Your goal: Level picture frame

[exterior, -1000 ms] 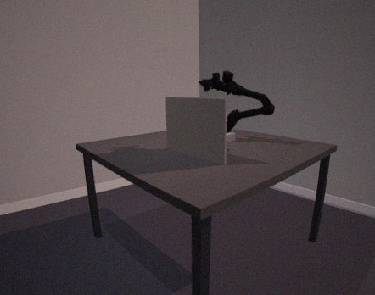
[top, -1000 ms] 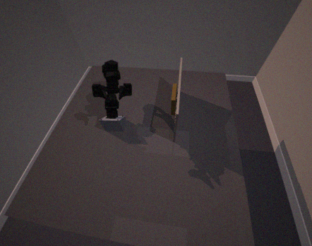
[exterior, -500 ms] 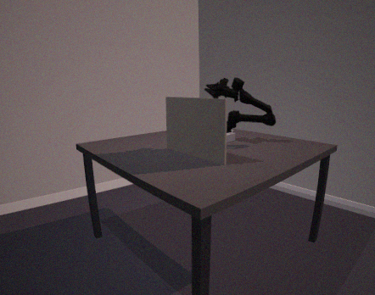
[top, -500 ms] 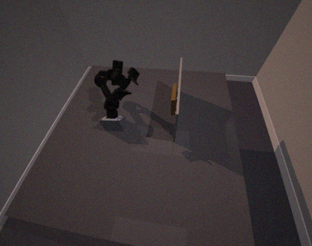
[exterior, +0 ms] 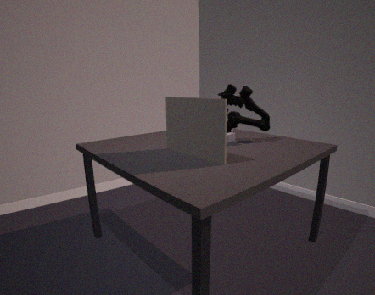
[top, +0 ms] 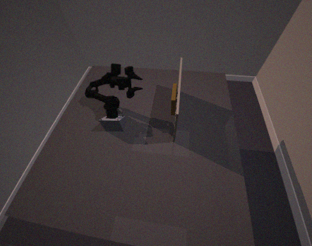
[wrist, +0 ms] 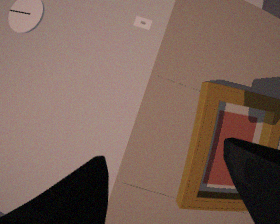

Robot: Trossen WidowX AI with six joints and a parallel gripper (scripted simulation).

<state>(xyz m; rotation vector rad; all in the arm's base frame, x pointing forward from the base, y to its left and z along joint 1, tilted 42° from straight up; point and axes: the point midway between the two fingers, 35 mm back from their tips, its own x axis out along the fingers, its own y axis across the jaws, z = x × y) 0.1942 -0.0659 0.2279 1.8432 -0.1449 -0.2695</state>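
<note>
The picture frame is 20 cm ahead of my gripper tip and 13 cm below it. Also, from my gripper tip: wall panel 21 cm ahead, 1 cm to the left, 14 cm below.
</note>
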